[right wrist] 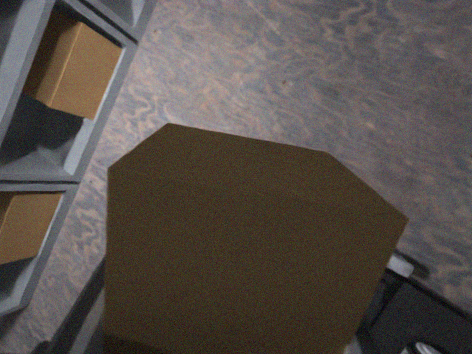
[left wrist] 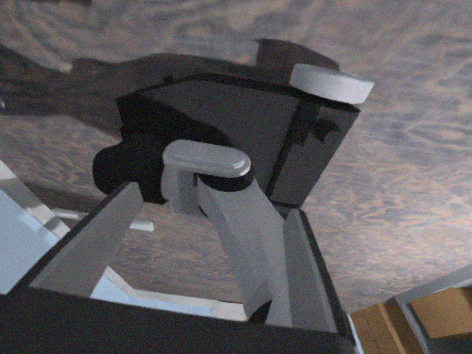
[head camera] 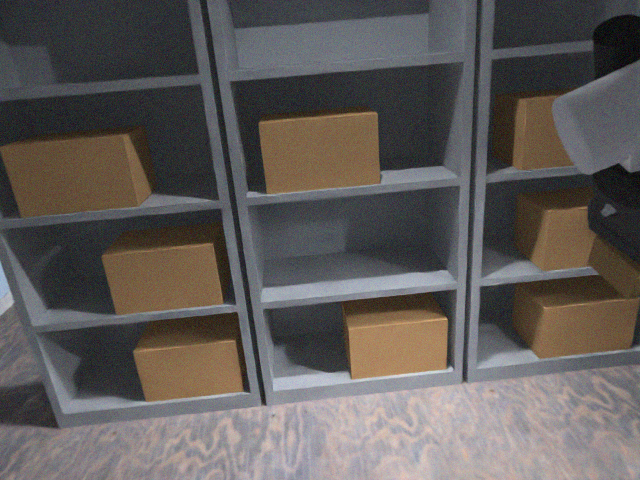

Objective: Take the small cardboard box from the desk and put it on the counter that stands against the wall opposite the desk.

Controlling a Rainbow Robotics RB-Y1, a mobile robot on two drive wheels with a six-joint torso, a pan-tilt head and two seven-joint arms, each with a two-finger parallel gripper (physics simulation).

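Places are measured from the robot's base along level axes (x left, y up, z ahead), in metres.
Pixels of known places: left gripper, fingertip midpoint: (left wrist: 214, 204).
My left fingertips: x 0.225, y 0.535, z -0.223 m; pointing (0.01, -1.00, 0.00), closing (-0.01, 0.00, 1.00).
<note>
Behind a point stands the place of what it marks.
The small cardboard box (head camera: 615, 264) {x -0.298, y 1.247, z 0.334 m} (right wrist: 240, 240) {x -0.367, y 1.286, z 0.349 m} is held in my right gripper (right wrist: 222, 320). It fills the lower middle of the right wrist view, hiding most of the fingers. In the head view it shows partly at the right edge, below the dark wrist, in front of the shelves. My right gripper is shut on it. My left gripper (left wrist: 214, 204) {x 0.225, y 0.535, z -0.223 m} is open, its fingers spread wide with no object between them, above the robot's own base. The desk and the counter do not show in these views.
Grey shelf units (head camera: 469, 206) (right wrist: 70, 182) stand side by side ahead, with several larger cardboard boxes (head camera: 320, 152) {x 0.021, y 1.135, z 1.662 m} (head camera: 398, 346) {x -0.262, y 0.231, z 1.681 m} (right wrist: 87, 70) {x -0.290, y 0.233, z 1.682 m} on their shelves. The wood-patterned floor (head camera: 336, 434) {x 0.043, y 0.001, z 1.416 m} lies before them. The robot's dark base (left wrist: 240, 115) {x 0.159, y 0.169, z -0.216 m} shows below the left gripper.
</note>
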